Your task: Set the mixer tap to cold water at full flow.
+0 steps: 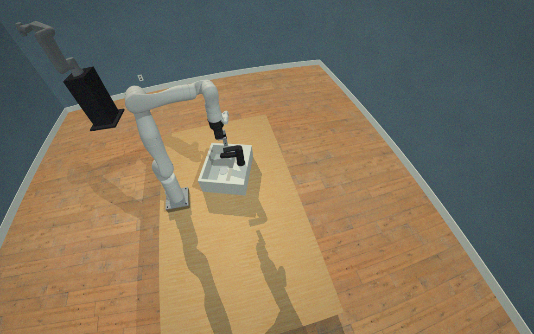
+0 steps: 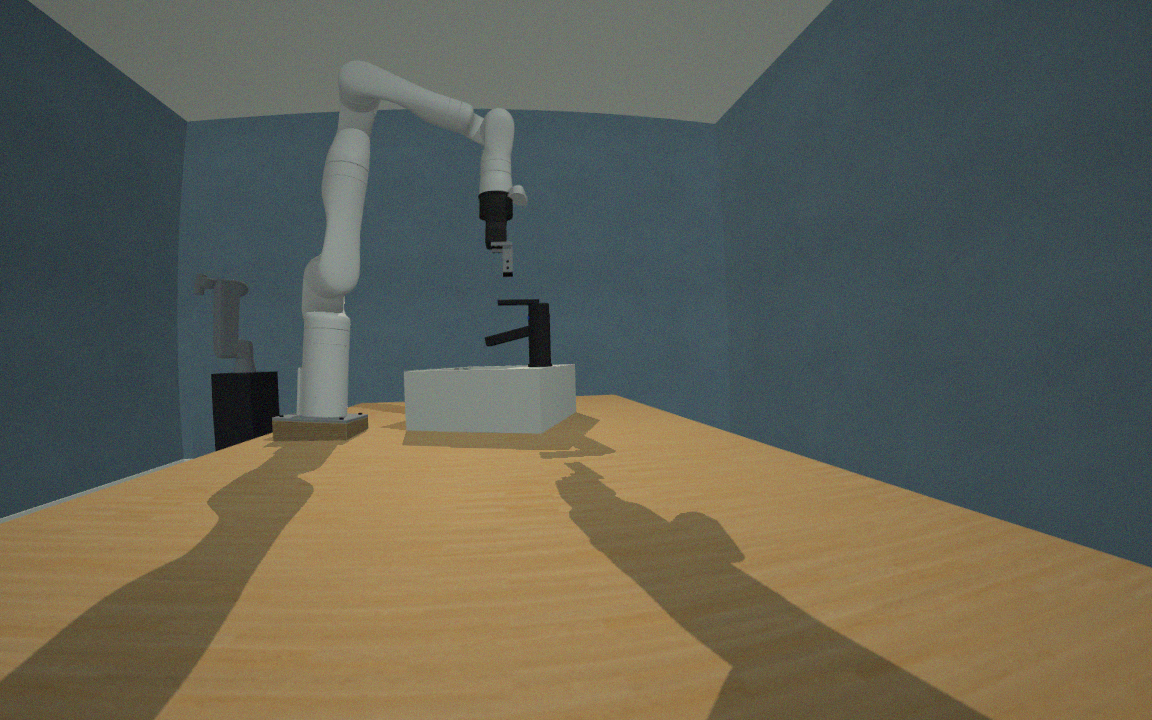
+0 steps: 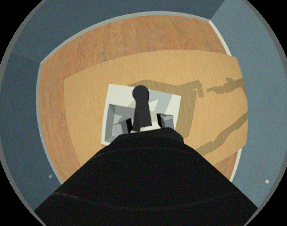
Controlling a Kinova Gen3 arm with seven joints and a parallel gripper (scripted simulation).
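Now: hand 2 cm short of the lever and 8 cm above it. Round my hand: white basin (5 cm behind, 4 cm to the left, 31 cm below).
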